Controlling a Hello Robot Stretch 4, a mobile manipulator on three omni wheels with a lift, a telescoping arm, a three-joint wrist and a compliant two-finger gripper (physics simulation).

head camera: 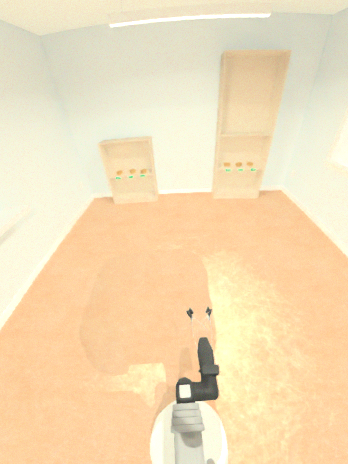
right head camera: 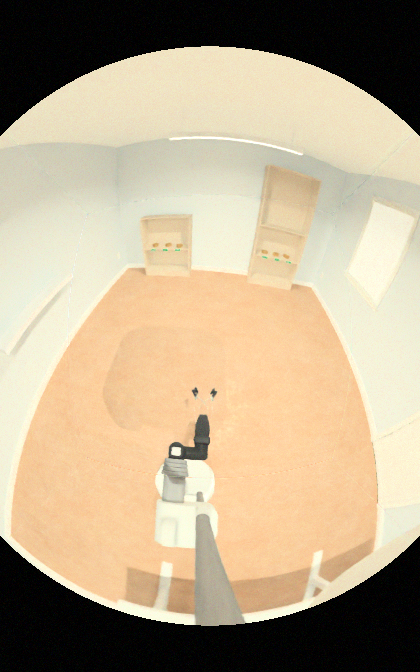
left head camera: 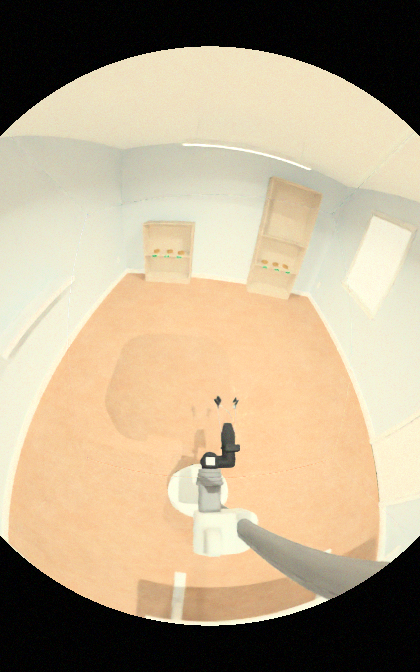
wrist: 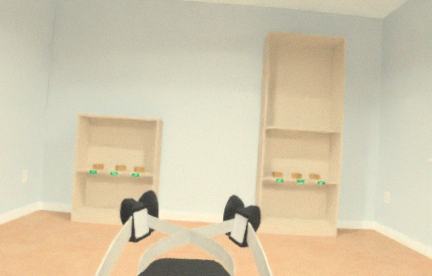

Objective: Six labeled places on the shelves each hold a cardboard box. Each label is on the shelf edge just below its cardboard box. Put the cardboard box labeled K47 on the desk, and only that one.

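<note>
Three small brown cardboard boxes stand on the low shelf unit at the left, among them a middle box. Three more stand on the tall shelf unit at the right, among them a middle box. A green label sits on the shelf edge below each box; the writing is too small to read, so I cannot tell which is K47. My gripper is open and empty, far in front of both units.
White desk legs show at the bottom of both side head views, behind my base. Walls stand on the left and right. A pale ledge juts from the left wall. A bright window is on the right wall.
</note>
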